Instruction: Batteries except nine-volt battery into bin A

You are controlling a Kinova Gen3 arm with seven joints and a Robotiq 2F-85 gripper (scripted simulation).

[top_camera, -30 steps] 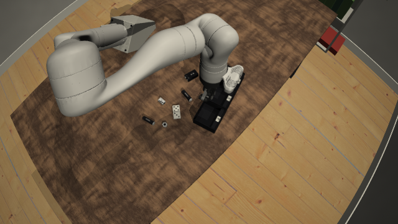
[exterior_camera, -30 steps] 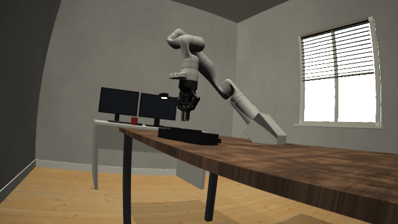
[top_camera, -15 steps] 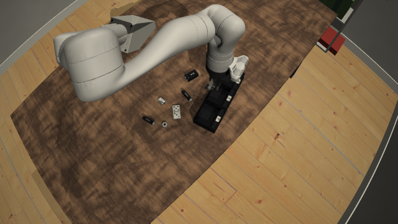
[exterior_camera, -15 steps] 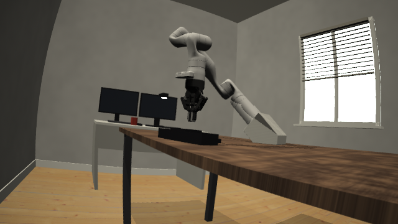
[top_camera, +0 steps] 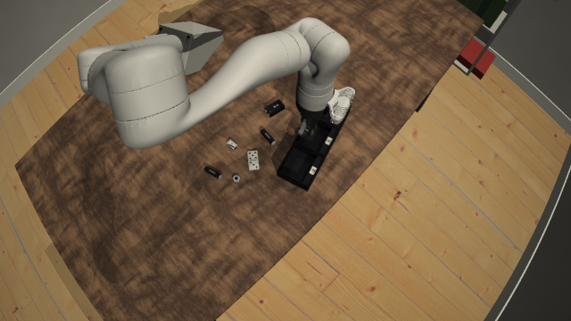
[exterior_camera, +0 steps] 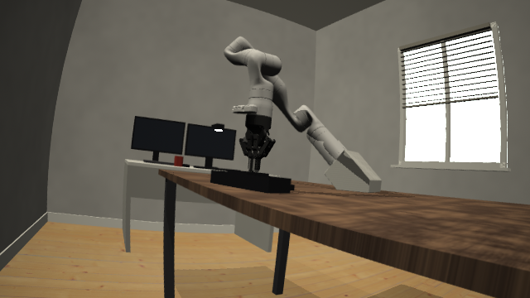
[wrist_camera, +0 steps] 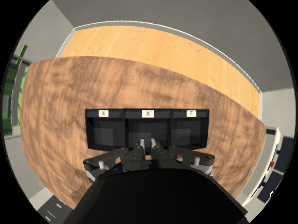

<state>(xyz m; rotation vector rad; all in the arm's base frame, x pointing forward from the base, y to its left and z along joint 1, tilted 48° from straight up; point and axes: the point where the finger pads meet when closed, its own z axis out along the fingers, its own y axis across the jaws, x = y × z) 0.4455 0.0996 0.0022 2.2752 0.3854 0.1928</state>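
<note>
My hand is 120 mm past the black nine-volt battery and 60 mm above it. From my hand the other things lie so: metal nut (70 mm behind, 200 mm to the right, 60 mm below); then white domino (70 mm behind, 140 mm to the right, 60 mm below); then grey metal piece (130 mm behind, 140 mm to the right, 60 mm below).
</note>
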